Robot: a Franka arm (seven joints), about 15 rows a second.
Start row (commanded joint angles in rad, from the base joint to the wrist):
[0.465 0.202 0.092 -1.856 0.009 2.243 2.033]
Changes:
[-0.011 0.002 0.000 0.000 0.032 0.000 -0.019]
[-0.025 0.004 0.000 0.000 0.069 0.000 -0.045]
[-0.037 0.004 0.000 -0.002 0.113 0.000 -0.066]
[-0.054 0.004 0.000 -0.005 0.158 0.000 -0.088]
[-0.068 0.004 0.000 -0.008 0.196 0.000 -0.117]
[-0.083 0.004 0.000 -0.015 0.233 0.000 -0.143]
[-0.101 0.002 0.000 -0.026 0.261 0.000 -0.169]
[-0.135 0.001 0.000 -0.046 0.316 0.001 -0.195]
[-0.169 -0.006 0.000 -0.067 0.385 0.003 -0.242]
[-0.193 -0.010 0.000 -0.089 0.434 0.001 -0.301]
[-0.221 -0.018 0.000 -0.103 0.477 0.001 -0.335]
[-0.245 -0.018 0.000 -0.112 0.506 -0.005 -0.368]
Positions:
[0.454 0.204 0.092 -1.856 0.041 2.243 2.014]
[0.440 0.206 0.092 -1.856 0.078 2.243 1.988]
[0.428 0.206 0.092 -1.858 0.122 2.243 1.967]
[0.411 0.206 0.092 -1.861 0.167 2.243 1.945]
[0.397 0.206 0.092 -1.864 0.205 2.243 1.916]
[0.382 0.206 0.092 -1.871 0.242 2.243 1.890]
[0.364 0.204 0.092 -1.882 0.270 2.243 1.864]
[0.330 0.203 0.092 -1.902 0.325 2.244 1.838]
[0.296 0.196 0.092 -1.923 0.394 2.246 1.791]
[0.272 0.192 0.092 -1.945 0.443 2.244 1.732]
[0.244 0.184 0.092 -1.959 0.486 2.244 1.698]
[0.220 0.184 0.092 -1.968 0.515 2.238 1.665]

